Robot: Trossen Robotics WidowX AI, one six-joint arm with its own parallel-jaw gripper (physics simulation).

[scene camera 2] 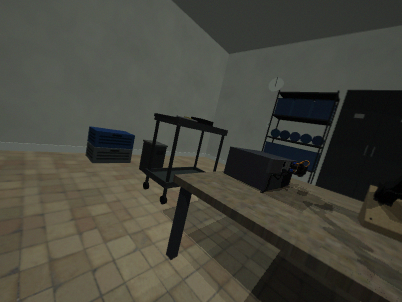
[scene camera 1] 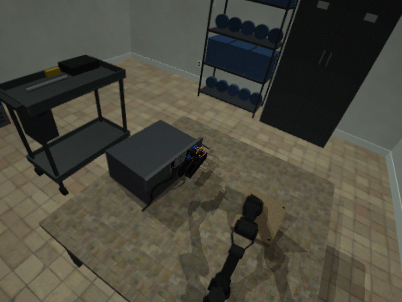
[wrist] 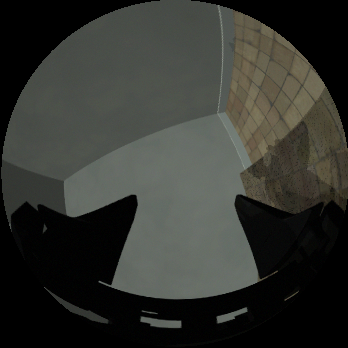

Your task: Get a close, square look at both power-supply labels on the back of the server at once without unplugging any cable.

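Pixels of known places: gripper, fingertip midpoint: (wrist: 187,200); arm's base at its link origin: (scene camera 2: 384,197) (scene camera 1: 253,202).
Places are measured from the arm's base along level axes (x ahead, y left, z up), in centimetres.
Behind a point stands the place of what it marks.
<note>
The server (scene camera 1: 152,147) @[y 5.3, x 62.6, z 5.3 cm] (scene camera 2: 250,168) @[y 25.2, x 60.4, z -4.7 cm] is a dark grey box on the table (scene camera 1: 115,240) @[y 50.6, x 46.8, z -15.1 cm] (scene camera 2: 225,198) @[y 61.0, x 51.7, z -15.1 cm]. Its back faces the arm's side; black, blue and orange cables (scene camera 1: 198,154) @[y -7.5, x 39.4, z 4.9 cm] (scene camera 2: 301,168) @[y -12.2, x 40.2, z 1.4 cm] stick out there, and a black cable hangs down to the tabletop. The power-supply labels cannot be made out in either scene view, and the server does not show in the wrist view. My gripper (wrist: 187,200) @[y 61.4, x -21.3, z -0.3 cm] is open, with bare wall between its fingers. In scene camera 1 the arm (scene camera 1: 231,260) @[y 41.3, x -3.7, z 14.9 cm] stretches toward the bottom edge, away from the server; the fingers cannot be made out there.
The arm stands on a wooden board (scene camera 1: 275,212) @[y -1.2, x -11.8, z 0.0 cm] (scene camera 2: 382,219) @[y 8.0, x -1.1, z -9.1 cm]. A dark cart (scene camera 1: 124,95) (scene camera 2: 175,150) stands beyond the server. A shelf rack (scene camera 1: 202,82) and a dark cabinet (scene camera 1: 322,75) (scene camera 2: 345,150) stand at the back. Stacked crates (scene camera 2: 111,145) sit by the wall.
</note>
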